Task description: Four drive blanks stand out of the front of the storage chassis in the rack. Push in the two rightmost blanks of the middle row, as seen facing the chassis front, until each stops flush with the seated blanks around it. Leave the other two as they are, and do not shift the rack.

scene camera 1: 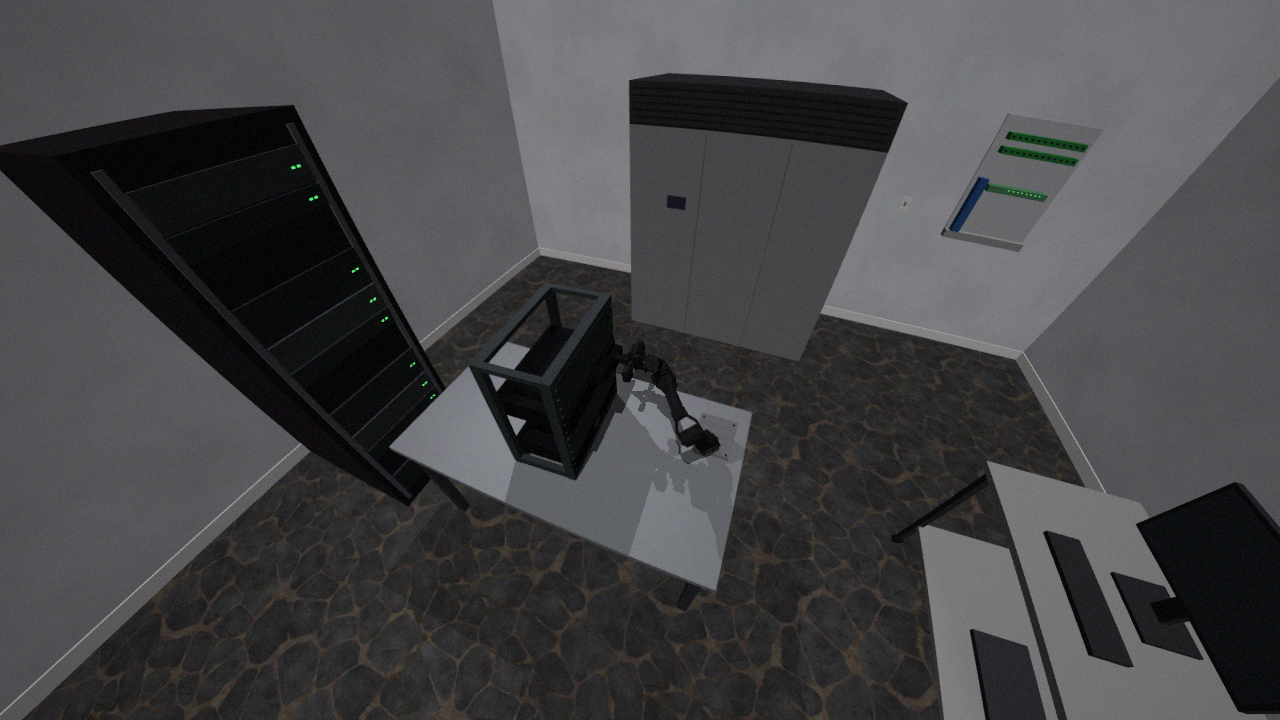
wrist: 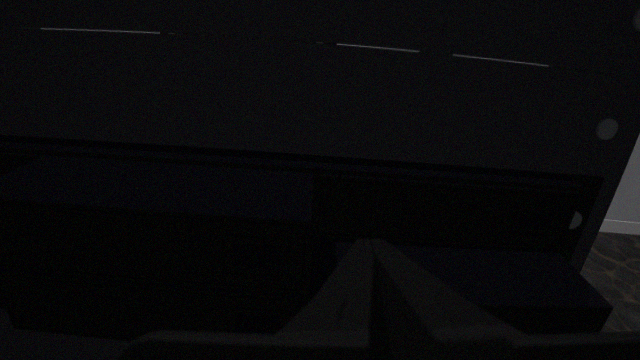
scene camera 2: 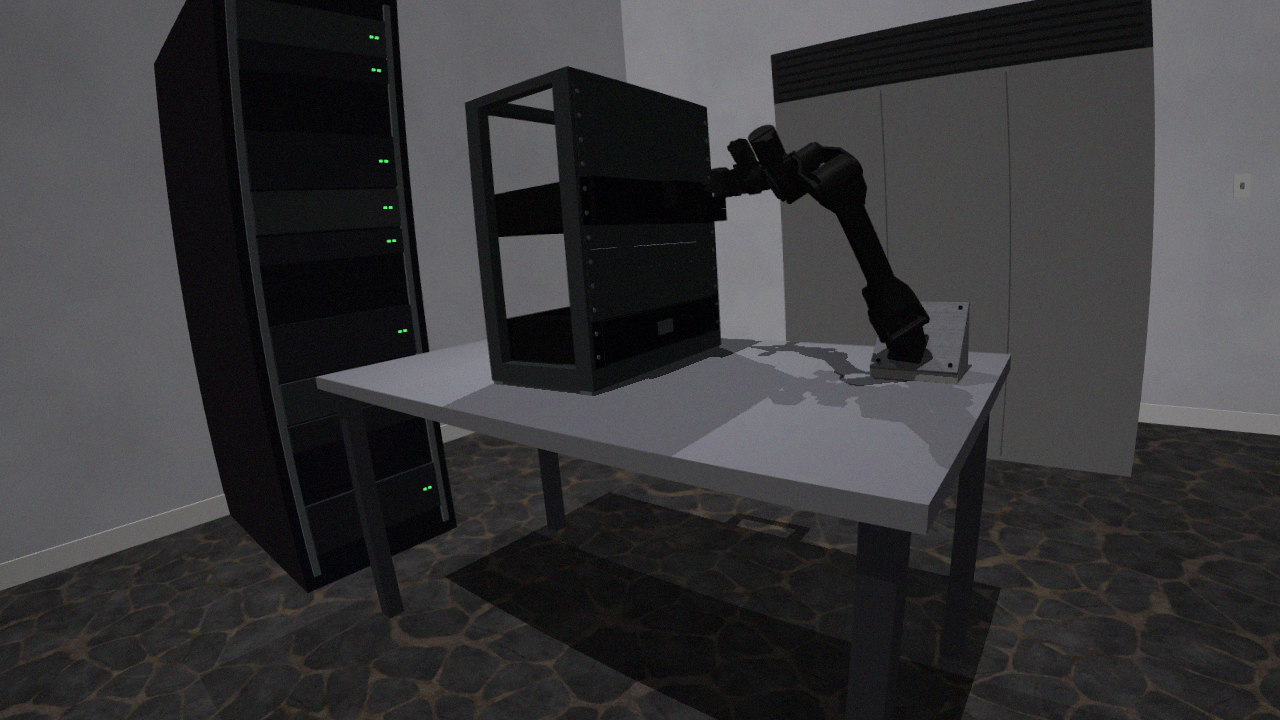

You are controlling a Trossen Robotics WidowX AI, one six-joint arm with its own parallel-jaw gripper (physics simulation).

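Frame: origin at the arm's base, x ahead, y left, z up, level; centimetres.
Seen in the pictures: gripper, between the fingertips: (scene camera 1: 614, 356) (wrist: 369, 252) (scene camera 2: 705, 188); arm's base, origin of its link: (scene camera 1: 709, 441) (scene camera 2: 908, 347).
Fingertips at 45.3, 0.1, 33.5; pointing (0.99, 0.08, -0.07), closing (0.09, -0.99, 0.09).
Pixels of each thing's top centre, then the offset from my fingertips to it, as dx, dy, dz. "spot": a spot on its surface instead. Level surfaces: height alone.
- dark storage chassis, a spot on its surface: (scene camera 2: 626, 200) spot: +0.0, +25.8, -3.0
- projecting part, a spot on its surface: (wrist: 495, 275) spot: +2.0, -5.1, -1.7
- table, height of its surface: dz -39.0
The rack (scene camera 1: 510, 374) (scene camera 2: 578, 295) stands on the table, with the dark storage chassis (scene camera 2: 626, 200) in its upper half. In the very dark wrist view, one blank or group of blanks (wrist: 150, 187) stands out at the left, its bluish top showing. Another projecting part (wrist: 495, 275) stands out lower at the right; it also shows at the chassis's right end in scene camera 2 (scene camera 2: 719, 214). Rows and separate blanks cannot be told apart. My gripper (wrist: 369, 252) is shut and empty, its tips close to the chassis front, beside the right projection's left end. Contact cannot be told.
A panel (wrist: 300, 100) with thin bright slots lies above the chassis front in the wrist view. The table (scene camera 1: 572, 510) (scene camera 2: 537, 420) carries the rack and the arm's base (scene camera 2: 948, 340). A tall server cabinet (scene camera 1: 223, 268) (scene camera 2: 196, 268) and a grey cabinet (scene camera 1: 733, 241) (scene camera 2: 939, 223) stand beyond.
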